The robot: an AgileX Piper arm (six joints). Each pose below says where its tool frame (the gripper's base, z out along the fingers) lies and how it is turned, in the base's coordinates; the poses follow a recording.
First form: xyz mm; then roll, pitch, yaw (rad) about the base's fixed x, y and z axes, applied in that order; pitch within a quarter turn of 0, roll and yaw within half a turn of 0.
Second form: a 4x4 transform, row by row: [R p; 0 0 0 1], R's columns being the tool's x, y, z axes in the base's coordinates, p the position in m. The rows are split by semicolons. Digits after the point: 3 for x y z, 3 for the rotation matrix.
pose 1, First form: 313, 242, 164, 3.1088, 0.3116, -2.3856
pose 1, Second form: -0.693, -0.693, 0.200, 0.313; -0.653, 0.720, 0.234, 0.242; -0.307, 0.031, -0.951, 0.164; 0, 0, 0, 1
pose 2, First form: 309, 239, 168, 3.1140, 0.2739, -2.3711
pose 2, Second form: -0.691, -0.702, 0.175, 0.309; -0.671, 0.712, 0.208, 0.239; -0.270, 0.027, -0.962, 0.168; 0, 0, 0, 1
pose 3, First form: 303, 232, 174, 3.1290, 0.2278, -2.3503
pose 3, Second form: -0.685, -0.713, 0.150, 0.303; -0.693, 0.701, 0.169, 0.232; -0.226, 0.012, -0.974, 0.174; 0, 0, 0, 1
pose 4, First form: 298, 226, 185, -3.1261, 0.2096, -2.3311
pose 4, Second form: -0.674, -0.722, 0.155, 0.298; -0.709, 0.691, 0.140, 0.226; -0.208, -0.015, -0.978, 0.185; 0, 0, 0, 1
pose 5, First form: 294, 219, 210, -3.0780, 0.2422, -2.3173
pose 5, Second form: -0.659, -0.722, 0.209, 0.294; -0.713, 0.689, 0.133, 0.219; -0.240, -0.062, -0.969, 0.210; 0, 0, 0, 1
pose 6, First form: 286, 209, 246, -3.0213, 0.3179, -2.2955
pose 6, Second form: -0.630, -0.718, 0.296, 0.286; -0.711, 0.686, 0.153, 0.209; -0.313, -0.114, -0.943, 0.246; 0, 0, 0, 1
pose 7, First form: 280, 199, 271, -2.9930, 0.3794, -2.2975
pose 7, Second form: -0.617, -0.703, 0.354, 0.280; -0.694, 0.698, 0.175, 0.199; -0.370, -0.138, -0.919, 0.271; 0, 0, 0, 1
